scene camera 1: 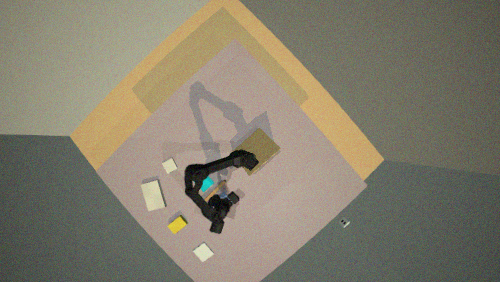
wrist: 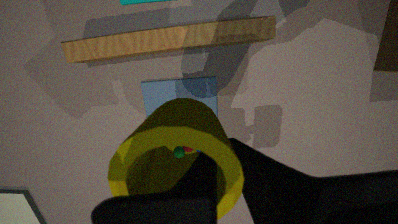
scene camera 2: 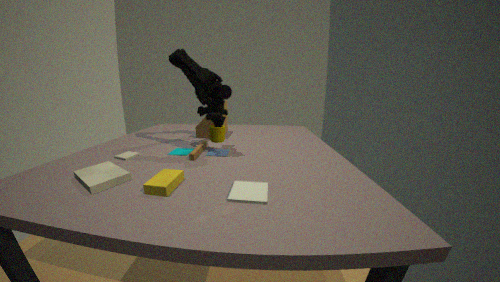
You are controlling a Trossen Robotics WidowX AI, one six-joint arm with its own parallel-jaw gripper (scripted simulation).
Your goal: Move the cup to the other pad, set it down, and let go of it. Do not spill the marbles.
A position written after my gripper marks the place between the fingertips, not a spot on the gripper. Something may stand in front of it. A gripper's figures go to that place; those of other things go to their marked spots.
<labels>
My gripper (wrist: 220, 144): 0.11 m from the lens. A wooden bar (wrist: 236, 31) is 0.16 m from the lens.
</labels>
